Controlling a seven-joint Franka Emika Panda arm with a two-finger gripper.
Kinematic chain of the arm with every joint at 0, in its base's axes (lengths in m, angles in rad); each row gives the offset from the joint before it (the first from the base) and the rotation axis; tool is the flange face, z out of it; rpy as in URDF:
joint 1: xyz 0 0 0.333 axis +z
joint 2: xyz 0 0 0 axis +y
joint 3: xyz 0 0 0.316 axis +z
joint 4: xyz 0.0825 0 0 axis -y
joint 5: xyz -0.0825 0 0.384 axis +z
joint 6: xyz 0 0 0 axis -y
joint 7: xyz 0.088 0 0 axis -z
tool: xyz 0 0 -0.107 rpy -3.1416 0 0
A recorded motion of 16 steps. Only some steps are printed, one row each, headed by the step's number.
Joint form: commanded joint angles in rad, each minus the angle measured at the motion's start. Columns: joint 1, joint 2, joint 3, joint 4, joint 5, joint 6, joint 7.
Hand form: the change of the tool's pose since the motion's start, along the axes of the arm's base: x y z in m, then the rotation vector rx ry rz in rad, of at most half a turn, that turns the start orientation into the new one. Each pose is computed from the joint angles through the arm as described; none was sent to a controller.
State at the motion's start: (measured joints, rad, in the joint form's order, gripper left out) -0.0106 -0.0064 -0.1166 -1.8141 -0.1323 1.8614 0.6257
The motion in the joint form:
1: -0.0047 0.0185 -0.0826 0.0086 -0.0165 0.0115 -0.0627
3: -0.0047 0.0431 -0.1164 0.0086 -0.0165 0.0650 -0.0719
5: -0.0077 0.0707 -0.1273 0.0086 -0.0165 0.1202 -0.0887
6: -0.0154 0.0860 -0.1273 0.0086 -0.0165 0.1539 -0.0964
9: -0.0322 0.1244 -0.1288 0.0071 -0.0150 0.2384 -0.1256
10: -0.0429 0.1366 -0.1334 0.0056 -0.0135 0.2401 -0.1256
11: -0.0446 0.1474 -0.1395 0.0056 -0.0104 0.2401 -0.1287
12: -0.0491 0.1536 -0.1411 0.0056 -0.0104 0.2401 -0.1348
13: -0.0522 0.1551 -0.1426 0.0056 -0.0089 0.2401 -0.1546
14: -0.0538 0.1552 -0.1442 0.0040 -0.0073 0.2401 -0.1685
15: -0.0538 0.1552 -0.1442 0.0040 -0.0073 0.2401 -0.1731
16: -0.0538 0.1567 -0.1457 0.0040 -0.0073 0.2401 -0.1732
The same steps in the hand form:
1: -0.0037 -0.0503 -0.0049 -0.0209 0.0104 -0.0197
3: 0.0018 -0.0694 -0.0136 -0.0315 -0.0154 -0.0368
5: 0.0103 -0.0776 -0.0239 -0.0436 -0.0387 -0.0259
6: 0.0150 -0.0823 -0.0294 -0.0508 -0.0547 -0.0209
9: 0.0261 -0.0934 -0.0441 -0.0690 -0.0916 0.0021
10: 0.0252 -0.1022 -0.0519 -0.0683 -0.0795 -0.0131
11: 0.0255 -0.1066 -0.0582 -0.0665 -0.0687 -0.0187
12: 0.0252 -0.1102 -0.0618 -0.0670 -0.0613 -0.0185
13: 0.0245 -0.1128 -0.0627 -0.0673 -0.0568 -0.0042
14: 0.0237 -0.1145 -0.0635 -0.0667 -0.0533 0.0057
15: 0.0237 -0.1145 -0.0635 -0.0670 -0.0525 0.0102
16: 0.0236 -0.1153 -0.0644 -0.0671 -0.0509 0.0089

